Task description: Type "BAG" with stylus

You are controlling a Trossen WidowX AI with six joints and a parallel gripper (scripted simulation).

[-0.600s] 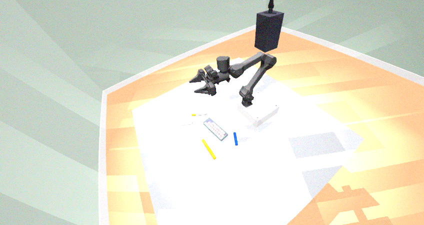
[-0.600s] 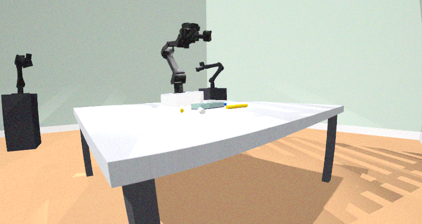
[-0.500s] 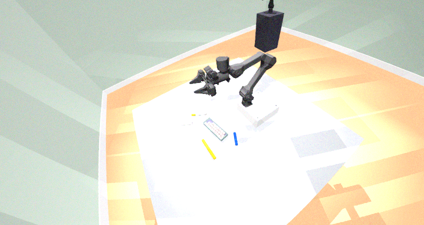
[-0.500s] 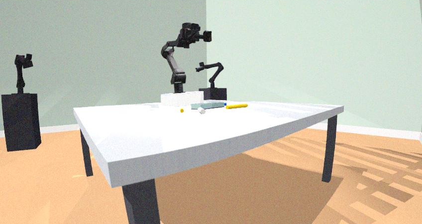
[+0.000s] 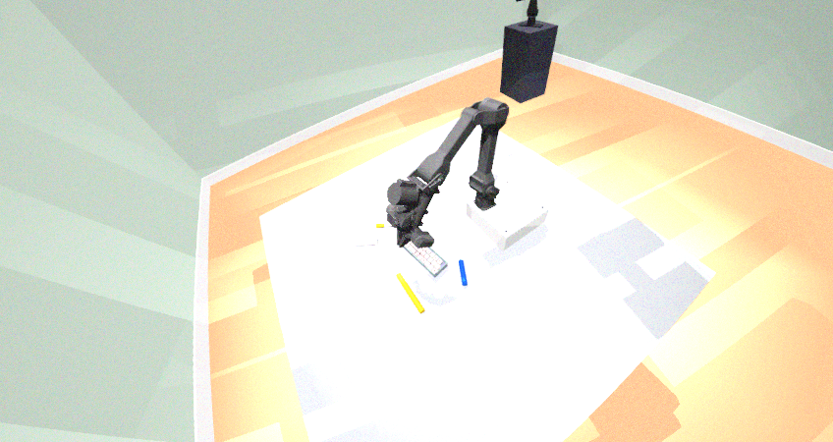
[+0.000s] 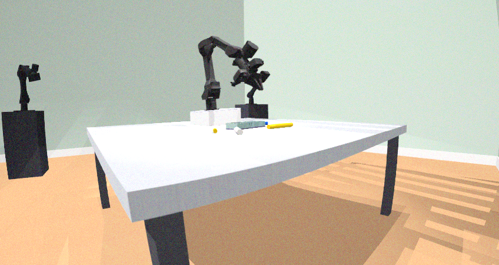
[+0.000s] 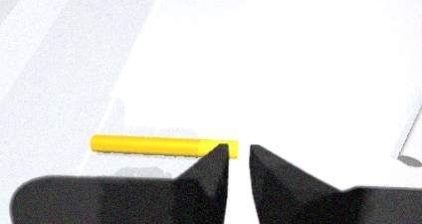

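Now: the key 110 mm behind my gripper tip, 10 mm to the left of it and 150 mm below it. The rest, counted from my gripper tip: yellow cylinder (30 mm ahead, 80 mm to the left, 160 mm below); then stylus (170 mm behind, 80 mm to the left, 160 mm below); then thin white tip (190 mm behind, 50 mm to the left, 160 mm below).
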